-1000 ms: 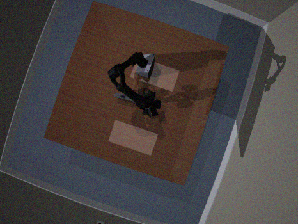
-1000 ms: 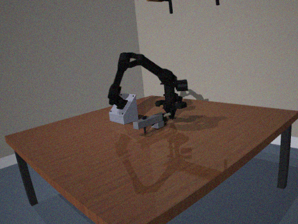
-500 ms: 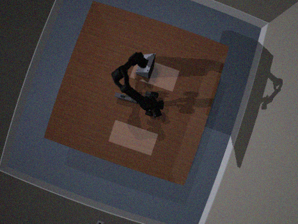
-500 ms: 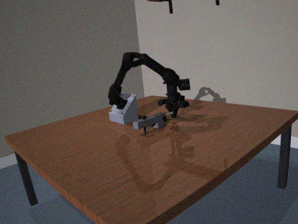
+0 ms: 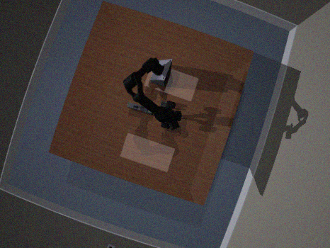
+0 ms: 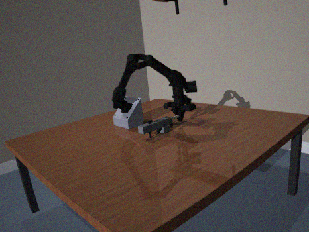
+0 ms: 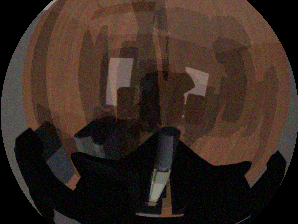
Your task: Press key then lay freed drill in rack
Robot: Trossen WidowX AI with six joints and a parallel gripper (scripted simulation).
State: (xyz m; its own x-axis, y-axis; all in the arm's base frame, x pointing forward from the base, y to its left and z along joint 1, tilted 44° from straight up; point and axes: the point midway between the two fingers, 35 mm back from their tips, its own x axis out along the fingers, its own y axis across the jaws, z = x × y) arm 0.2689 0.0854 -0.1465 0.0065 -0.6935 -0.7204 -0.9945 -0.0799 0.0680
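The drill is 4 cm to the right of my gripper tip and 3 cm above it. From my gripper tip the other things lie so: dark key: 24 cm to the right, 3 cm above, 2 cm ahead; then grey rack: 7 cm behind, 5 cm to the right.
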